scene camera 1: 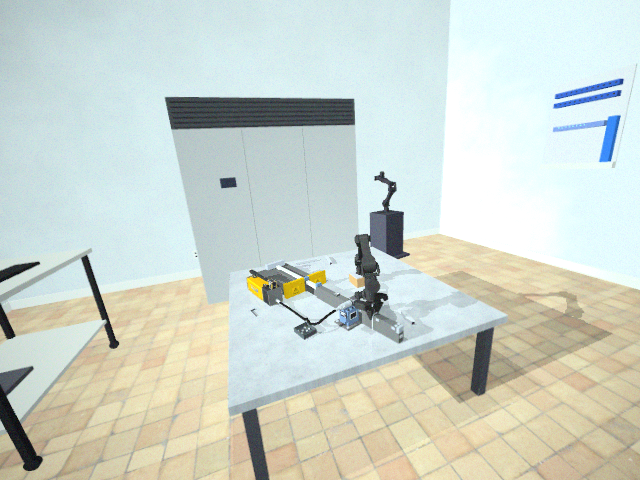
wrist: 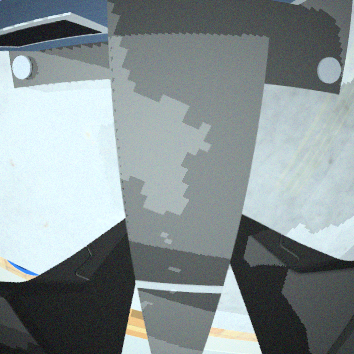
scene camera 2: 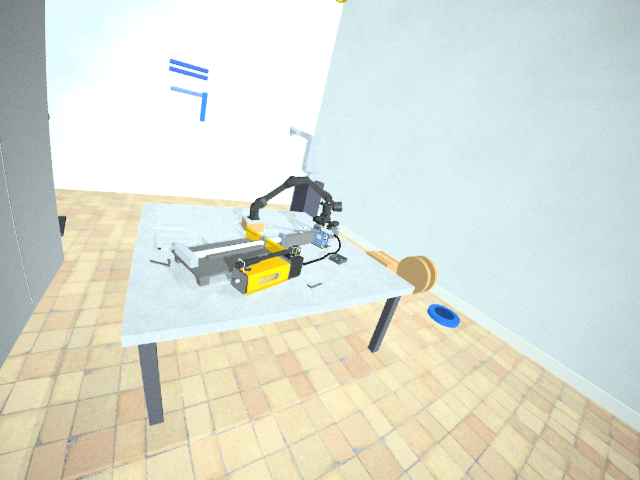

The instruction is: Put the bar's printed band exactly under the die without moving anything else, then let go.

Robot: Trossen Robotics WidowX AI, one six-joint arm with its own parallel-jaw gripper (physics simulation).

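Places are measured from the arm's base along level axes (x down, y left, z ahead), in metres.
Pixels of known places: gripper, fingertip midpoint: (scene camera 1: pixel 373 318); arm's base, link origin: (scene camera 2: pixel 253 218).
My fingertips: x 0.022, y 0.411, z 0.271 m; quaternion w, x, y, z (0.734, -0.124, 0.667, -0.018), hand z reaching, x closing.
For each thing: its top centre in the pictures, then the offset to it from my fingertips. "*": a spot on its surface instead. Level surfaces: height alone.
- thin white band, surface spot: (wrist: pixel 179 287) * dx -0.030, dy +0.010, dz -0.003 m
- blue unit, surface spot: (wrist: pixel 60 9) * dx -0.026, dy -0.075, dz +0.040 m
- black control box, surface spot: (scene camera 1: pixel 305 330) * dx +0.045, dy -0.168, dz +0.281 m
- small hex key, top centre: (scene camera 2: pixel 315 283) (scene camera 1: pixel 255 311) dx +0.041, dy -0.482, dz +0.436 m
- table, surface height: dx +0.047 m
The long grey bar (scene camera 1: pixel 387 327) (scene camera 2: pixel 298 239) (wrist: pixel 150 165) runs from the yellow machine past the blue unit and out to the front right. A thin white band (wrist: pixel 179 287) crosses it in the wrist view, at the near side of the fingers, away from the blue unit. The blue unit (scene camera 1: pixel 348 316) (scene camera 2: pixel 320 237) (wrist: pixel 60 9) stands at the bar. The die cannot be told apart on it. My gripper (scene camera 1: pixel 371 311) (scene camera 2: pixel 326 225) (wrist: pixel 180 219) is shut on the bar, one finger on each side, close beside the blue unit. The far part of the bar is hidden in the wrist view.
The yellow machine (scene camera 1: pixel 294 287) (scene camera 2: pixel 268 277) stands at the bar's other end. A black control box (scene camera 1: pixel 305 330) (scene camera 2: pixel 338 258) lies in front, with a black cable to the machine. A small hex key (scene camera 1: pixel 253 312) (scene camera 2: pixel 314 284) lies on the table (scene camera 1: pixel 289 366) (scene camera 2: pixel 180 312).
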